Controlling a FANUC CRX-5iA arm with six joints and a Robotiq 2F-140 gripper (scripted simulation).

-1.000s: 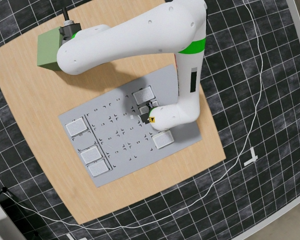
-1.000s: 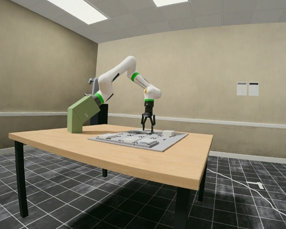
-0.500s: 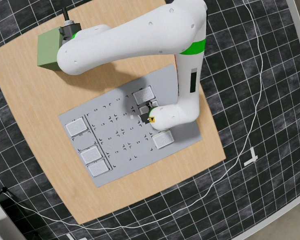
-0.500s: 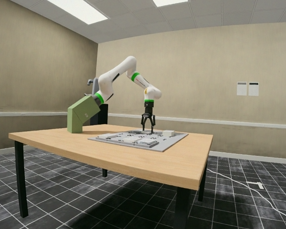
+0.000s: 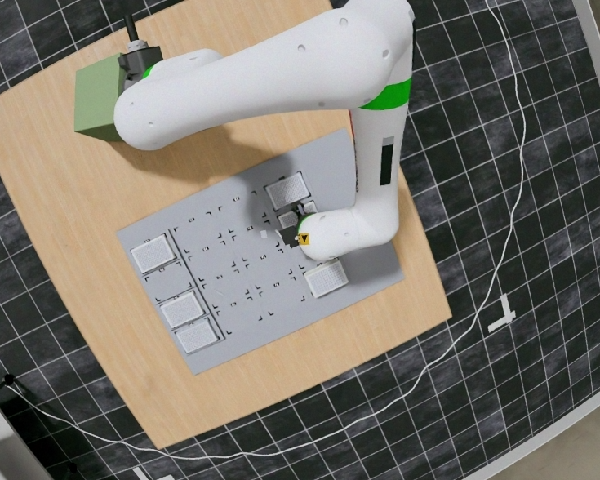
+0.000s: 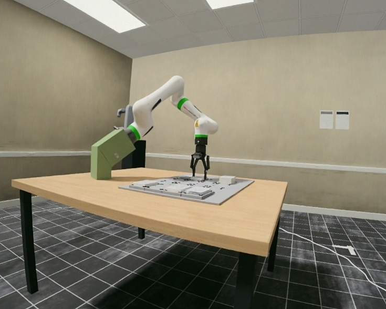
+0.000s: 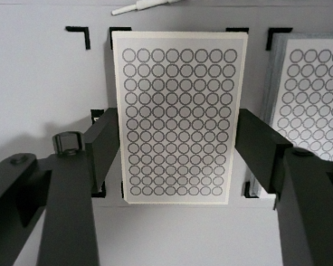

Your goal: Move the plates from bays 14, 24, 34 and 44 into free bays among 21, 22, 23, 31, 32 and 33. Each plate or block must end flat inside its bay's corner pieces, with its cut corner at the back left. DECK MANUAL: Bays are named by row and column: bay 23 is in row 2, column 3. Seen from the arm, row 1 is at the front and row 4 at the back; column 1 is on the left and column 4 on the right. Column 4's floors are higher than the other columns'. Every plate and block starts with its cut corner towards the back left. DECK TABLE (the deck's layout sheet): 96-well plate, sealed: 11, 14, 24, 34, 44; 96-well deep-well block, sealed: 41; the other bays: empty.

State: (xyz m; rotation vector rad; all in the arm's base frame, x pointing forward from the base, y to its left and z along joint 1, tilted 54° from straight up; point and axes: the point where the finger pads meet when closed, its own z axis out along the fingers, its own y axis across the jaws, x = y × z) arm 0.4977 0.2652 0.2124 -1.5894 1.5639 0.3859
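The sealed plate is 110 mm behind my hand, 20 mm to the right of it and 30 mm below it. From my hand the other things lie so: white block: 210 mm ahead, 40 mm to the left, 10 mm below.
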